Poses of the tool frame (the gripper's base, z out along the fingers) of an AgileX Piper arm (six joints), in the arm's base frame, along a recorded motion.
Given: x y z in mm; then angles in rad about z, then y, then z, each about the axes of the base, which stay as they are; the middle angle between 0 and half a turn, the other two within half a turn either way.
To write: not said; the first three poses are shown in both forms.
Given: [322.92, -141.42, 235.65, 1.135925, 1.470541, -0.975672]
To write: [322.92, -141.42, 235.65, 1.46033, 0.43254, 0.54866]
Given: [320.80, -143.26, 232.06, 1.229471, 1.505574, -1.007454]
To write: [320.80, -143.26, 232.06, 1.50159, 0.34057, 0.54019]
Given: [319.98, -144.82, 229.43, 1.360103, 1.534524, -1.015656]
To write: [319.98, -144.82, 229.43, 1.53370, 0.21055, 0.54738]
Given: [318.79, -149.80, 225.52, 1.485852, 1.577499, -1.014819]
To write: [318.79, -149.80, 225.52, 1.57752, 0.08494, 0.55655]
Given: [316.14, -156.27, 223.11, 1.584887, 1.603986, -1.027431]
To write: [316.14, -156.27, 223.11, 1.60399, -0.01408, 0.54290]
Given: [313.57, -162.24, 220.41, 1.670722, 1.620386, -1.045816]
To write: [313.57, -162.24, 220.41, 1.62063, -0.09980, 0.52001]
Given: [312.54, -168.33, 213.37, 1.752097, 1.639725, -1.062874]
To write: [312.54, -168.33, 213.37, 1.64087, -0.18087, 0.49530]
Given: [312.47, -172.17, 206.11, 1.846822, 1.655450, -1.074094]
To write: [312.47, -172.17, 206.11, 1.65876, -0.27501, 0.47276]
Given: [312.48, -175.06, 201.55, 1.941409, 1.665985, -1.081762]
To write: [312.48, -175.06, 201.55, 1.67287, -0.36885, 0.45212]
